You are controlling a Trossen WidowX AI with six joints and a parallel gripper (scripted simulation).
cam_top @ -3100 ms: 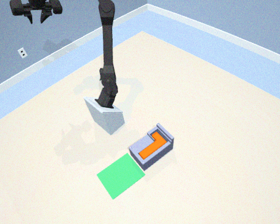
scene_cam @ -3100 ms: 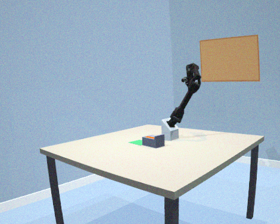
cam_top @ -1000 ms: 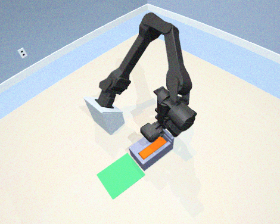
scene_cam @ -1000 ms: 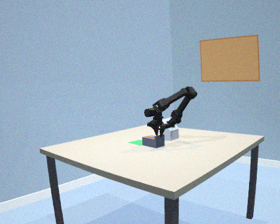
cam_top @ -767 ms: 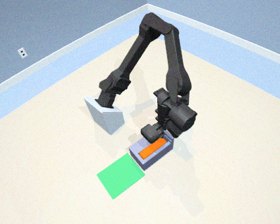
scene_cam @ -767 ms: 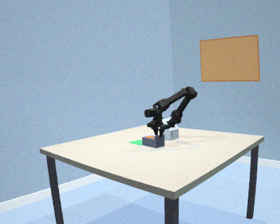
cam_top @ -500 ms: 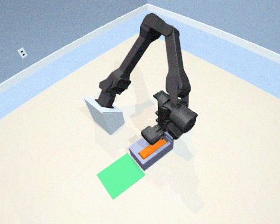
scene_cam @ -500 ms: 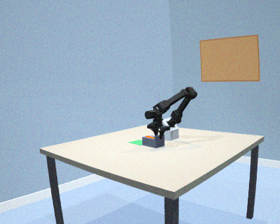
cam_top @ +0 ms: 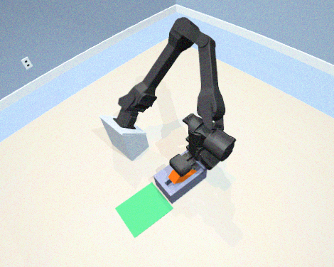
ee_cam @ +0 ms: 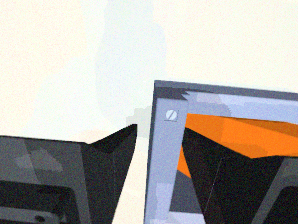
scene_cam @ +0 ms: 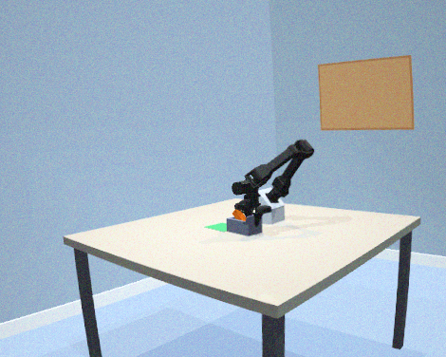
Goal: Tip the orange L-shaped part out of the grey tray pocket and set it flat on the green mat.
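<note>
Right now my gripper tip is 1 cm past the orange L-shaped part, 6 cm to the left of it and 1 cm below it. From my gripper tip the other things lie so: green mat (1 cm behind, 22 cm to the right, 5 cm below).
</note>
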